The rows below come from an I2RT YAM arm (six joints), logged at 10 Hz.
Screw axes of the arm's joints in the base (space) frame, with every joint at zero. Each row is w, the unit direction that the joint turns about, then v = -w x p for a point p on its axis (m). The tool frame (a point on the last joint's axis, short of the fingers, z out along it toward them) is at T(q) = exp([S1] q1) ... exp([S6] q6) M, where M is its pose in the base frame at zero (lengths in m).
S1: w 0 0 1 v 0.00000 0.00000 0.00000
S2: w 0 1 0 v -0.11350 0.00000 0.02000
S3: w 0 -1 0 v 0.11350 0.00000 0.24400
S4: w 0 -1 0 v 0.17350 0.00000 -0.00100
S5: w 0 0 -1 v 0.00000 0.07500 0.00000
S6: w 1 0 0 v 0.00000 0.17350 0.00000
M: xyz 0.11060 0.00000 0.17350 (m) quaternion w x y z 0.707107 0 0.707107 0
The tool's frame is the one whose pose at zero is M.
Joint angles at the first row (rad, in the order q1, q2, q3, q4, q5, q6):
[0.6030, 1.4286, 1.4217, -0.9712, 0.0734, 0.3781]
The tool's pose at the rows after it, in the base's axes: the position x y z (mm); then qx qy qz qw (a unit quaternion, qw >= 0):
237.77, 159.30, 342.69, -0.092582, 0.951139, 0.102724, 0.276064
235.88, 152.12, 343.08, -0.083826, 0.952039, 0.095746, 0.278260
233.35, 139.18, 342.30, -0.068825, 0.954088, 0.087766, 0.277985
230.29, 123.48, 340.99, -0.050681, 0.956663, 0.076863, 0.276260
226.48, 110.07, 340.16, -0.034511, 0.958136, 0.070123, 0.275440
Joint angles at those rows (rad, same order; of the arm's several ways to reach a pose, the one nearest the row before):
[0.6006, 1.4179, 1.4140, -0.9740, 0.0827, 0.3812]
[0.5845, 1.3986, 1.4001, -0.9813, 0.0927, 0.3806]
[0.5503, 1.3673, 1.3735, -0.9922, 0.0959, 0.3774]
[0.5057, 1.3321, 1.3438, -1.0084, 0.0993, 0.3705]
[0.4663, 1.2985, 1.3172, -1.0206, 0.0982, 0.3655]

